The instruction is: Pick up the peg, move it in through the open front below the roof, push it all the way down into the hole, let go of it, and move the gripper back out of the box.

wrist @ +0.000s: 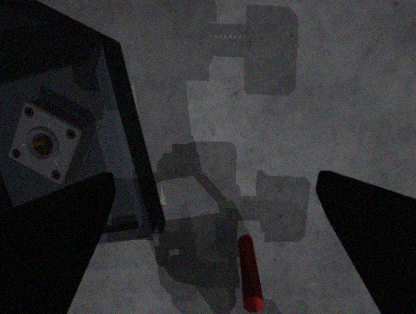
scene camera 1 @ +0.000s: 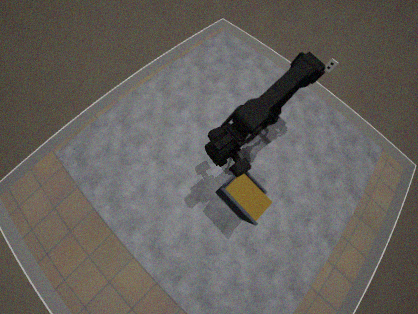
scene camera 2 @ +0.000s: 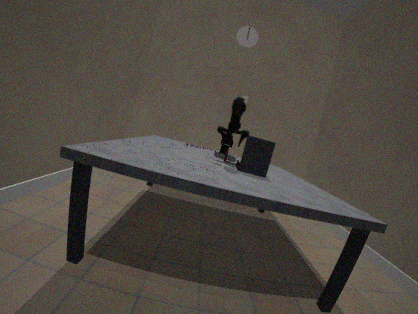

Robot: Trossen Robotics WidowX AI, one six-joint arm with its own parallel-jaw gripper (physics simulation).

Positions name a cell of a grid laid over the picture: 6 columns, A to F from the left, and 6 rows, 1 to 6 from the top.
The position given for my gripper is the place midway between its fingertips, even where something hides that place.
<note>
My gripper (wrist: D4) is open and touches a yellow roof (scene camera 1: D4).
</note>
